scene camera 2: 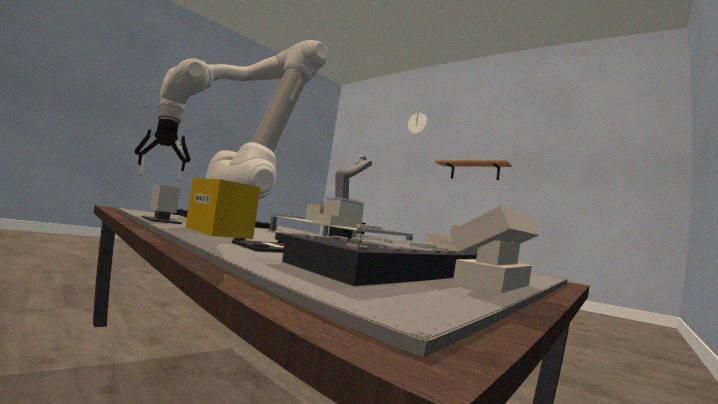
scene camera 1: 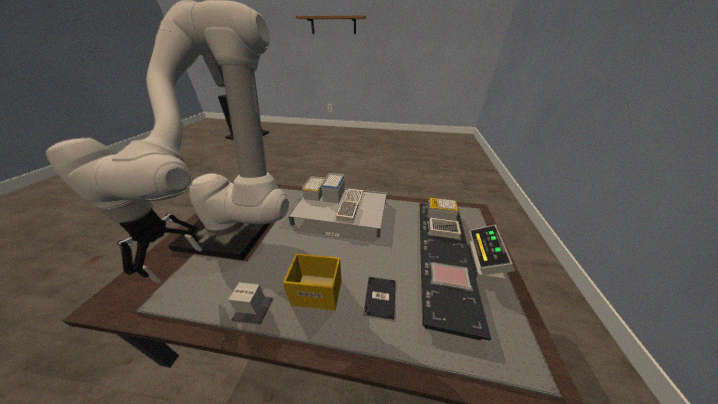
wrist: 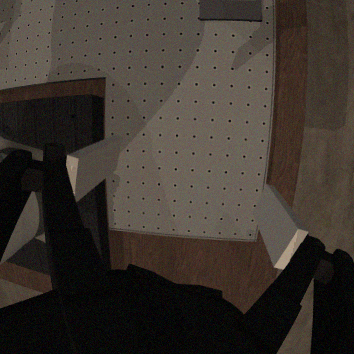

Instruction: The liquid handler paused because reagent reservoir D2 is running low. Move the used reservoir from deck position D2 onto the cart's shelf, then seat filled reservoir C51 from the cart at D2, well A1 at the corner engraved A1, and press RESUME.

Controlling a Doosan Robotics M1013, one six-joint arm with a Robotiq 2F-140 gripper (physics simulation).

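Frame: origin at the arm's base, x ahead, y left, z up, level; metres.
Seen in the pictures: gripper, fingertip midpoint: (scene camera 2: 159, 177) (scene camera 1: 179, 264) (wrist: 189, 175); arm's base, origin of the base link: (scene camera 1: 228, 228).
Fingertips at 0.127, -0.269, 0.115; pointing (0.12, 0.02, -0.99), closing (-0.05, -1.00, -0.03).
Pixels of each thing's top centre, then the offset from my fingertips to it, as dx, dy, dz. "*": a spot on its surface instead.
- white-framed reservoir, middle of its top: (scene camera 2: 457, 237) (scene camera 1: 444, 225) +0.825, +0.604, -0.056
- white RESUME block, middle of its top: (scene camera 2: 166, 186) (scene camera 1: 244, 291) +0.256, +0.011, -0.031
- dark base, surface spot: (wrist: 230, 11) * +0.218, +0.001, -0.129
- yellow waste bin, middle of its top: (scene camera 2: 225, 182) (scene camera 1: 313, 269) +0.429, +0.146, +0.000
- dark RG plate, middle of its top: (scene camera 2: 273, 242) (scene camera 1: 380, 294) +0.651, +0.214, -0.121
- pink plate, middle of its top: (scene camera 2: 395, 238) (scene camera 1: 450, 274) +0.869, +0.360, -0.073
- yellow-topped rack, middle of its top: (scene camera 1: 443, 203) +0.803, +0.726, -0.023
- display, surface spot: (scene camera 1: 490, 246) * +0.991, +0.501, -0.019
My gripper (scene camera 1: 174, 260) (scene camera 2: 160, 170) (wrist: 189, 175) is open and empty, high over the table's near left part. A white-framed reservoir (scene camera 1: 443, 228) sits second from the back on the dark deck (scene camera 1: 430, 316) (scene camera 2: 321, 258); the deck labels are too small to read. Two similar white reservoirs (scene camera 1: 353, 195) (scene camera 1: 347, 210) stand end to end on the white cart shelf (scene camera 1: 371, 217); which is C51 cannot be read. The white RESUME block (scene camera 1: 246, 296) (scene camera 2: 165, 198) stands on a dark base at the near left; its lettering is blurred. In the wrist view, part of a dark base (wrist: 230, 11) shows at the top.
A yellow waste bin (scene camera 1: 313, 291) (scene camera 2: 220, 208) stands right of the block, then a dark RG plate (scene camera 1: 380, 306). The deck also holds a pink plate (scene camera 1: 450, 276) and a yellow-topped rack (scene camera 1: 442, 206). Two tip boxes (scene camera 1: 313, 187) (scene camera 1: 333, 187) share the cart. A display (scene camera 1: 490, 246) stands beside the deck.
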